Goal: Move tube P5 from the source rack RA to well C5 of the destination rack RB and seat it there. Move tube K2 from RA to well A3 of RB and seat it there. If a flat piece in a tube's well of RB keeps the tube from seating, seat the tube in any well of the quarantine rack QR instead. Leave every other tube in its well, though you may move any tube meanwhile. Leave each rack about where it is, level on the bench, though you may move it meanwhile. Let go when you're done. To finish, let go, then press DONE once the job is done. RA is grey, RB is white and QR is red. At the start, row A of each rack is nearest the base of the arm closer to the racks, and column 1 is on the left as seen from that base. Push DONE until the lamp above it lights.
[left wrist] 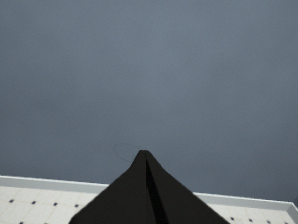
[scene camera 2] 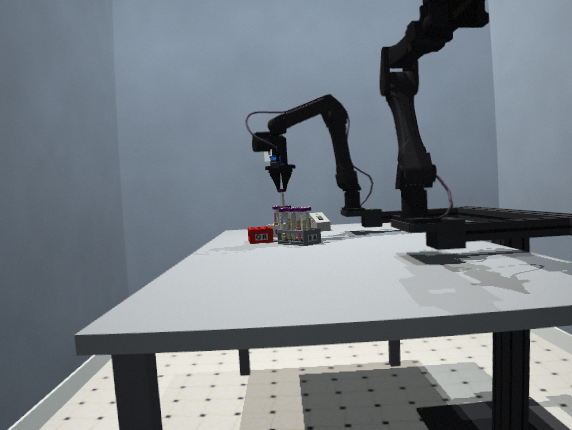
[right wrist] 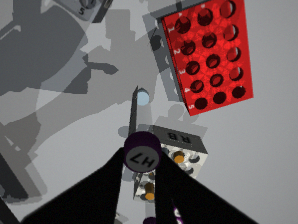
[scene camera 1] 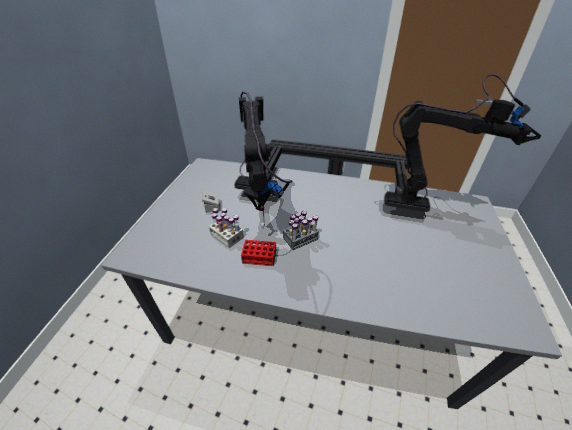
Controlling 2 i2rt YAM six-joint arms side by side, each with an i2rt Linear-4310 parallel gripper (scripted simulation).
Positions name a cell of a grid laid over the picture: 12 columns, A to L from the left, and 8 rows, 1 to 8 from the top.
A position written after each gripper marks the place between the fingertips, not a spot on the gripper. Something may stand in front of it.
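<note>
The left gripper (left wrist: F6) is visible, and so is the right gripper (right wrist: F6). A red rack QR (scene camera 1: F5) is part of the scene too, though in the left wrist view it is out of frame. A tube (right wrist: F6) can also be seen.
</note>
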